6 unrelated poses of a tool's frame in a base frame.
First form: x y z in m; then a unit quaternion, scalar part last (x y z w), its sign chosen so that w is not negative.
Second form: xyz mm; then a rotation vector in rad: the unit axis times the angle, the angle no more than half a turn. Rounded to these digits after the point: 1 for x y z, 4 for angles.
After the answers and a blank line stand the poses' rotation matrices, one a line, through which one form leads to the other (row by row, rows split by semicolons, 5 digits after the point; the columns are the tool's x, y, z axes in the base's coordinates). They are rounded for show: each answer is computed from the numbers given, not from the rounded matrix.
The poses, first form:
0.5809 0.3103 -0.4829 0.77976 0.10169 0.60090 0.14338
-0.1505 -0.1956 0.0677 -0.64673 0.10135 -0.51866 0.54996
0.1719 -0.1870 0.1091 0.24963 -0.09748 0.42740 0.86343
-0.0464 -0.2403 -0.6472 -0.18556 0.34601 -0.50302 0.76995
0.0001 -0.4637 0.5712 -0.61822 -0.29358 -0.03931 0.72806
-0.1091 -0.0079 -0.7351 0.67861 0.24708 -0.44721 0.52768
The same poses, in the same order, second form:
580.9 310.3 -482.9 2.2485 0.2932 1.7328
-150.5 -195.6 67.7 -1.5309 0.2399 -1.2277
171.9 -187.0 109.1 0.5233 -0.2044 0.8960
-46.4 -240.3 -647.2 -0.4025 0.7505 -1.0911
0.1 -463.7 571.2 -1.3623 -0.6469 -0.0866
-109.1 -7.9 -735.1 1.6216 0.5904 -1.0687

0.25716 -0.01373 0.96627; 0.33090 -0.93820 -0.10139; 0.90795 0.34581 -0.23673
0.44144 0.43939 0.78235; -0.70158 -0.37454 0.60622; 0.55939 -0.81649 0.14293
0.61565 -0.78673 0.04505; 0.68939 0.51003 -0.51440; 0.38172 0.34775 0.85636
0.25450 0.64618 0.71950; -0.90300 0.42508 -0.06236; -0.34614 -0.63384 0.69169
0.82453 0.42023 -0.37888; 0.30575 0.23252 0.92328; 0.47609 -0.87712 0.06323
0.47791 0.80731 -0.34620; -0.13663 -0.32101 -0.93717; -0.86772 0.49518 -0.04312

